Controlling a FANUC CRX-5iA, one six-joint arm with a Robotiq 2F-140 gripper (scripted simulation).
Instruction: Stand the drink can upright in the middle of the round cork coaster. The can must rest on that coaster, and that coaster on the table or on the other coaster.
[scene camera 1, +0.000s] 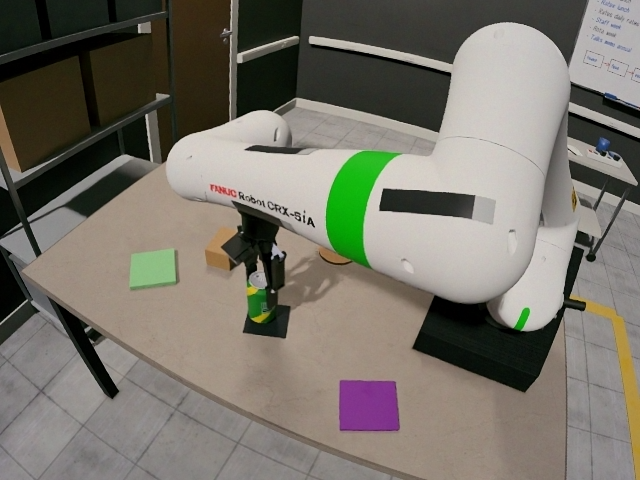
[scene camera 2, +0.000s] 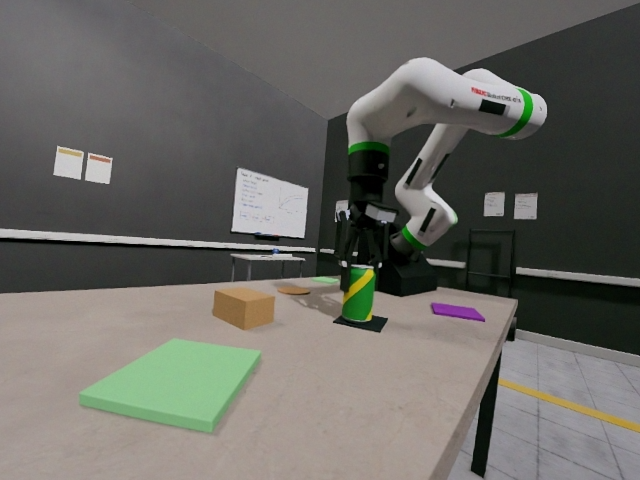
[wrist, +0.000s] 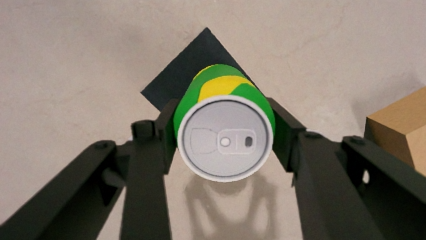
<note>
In view: the gripper (scene camera 2: 358, 290), a brown cardboard box (scene camera 2: 244, 308), a light green pad (scene camera 2: 186, 384) and a purple pad (scene camera 1: 363, 405).
The brown cardboard box also shows in scene camera 1 (scene camera 1: 215, 256). The light green pad is seen too in scene camera 1 (scene camera 1: 150, 269). The gripper also shows in scene camera 1 (scene camera 1: 262, 296) and in the wrist view (wrist: 221, 113). The wrist view misses the light green pad: it is out of frame. The wrist view misses the purple pad: it is out of frame.
</note>
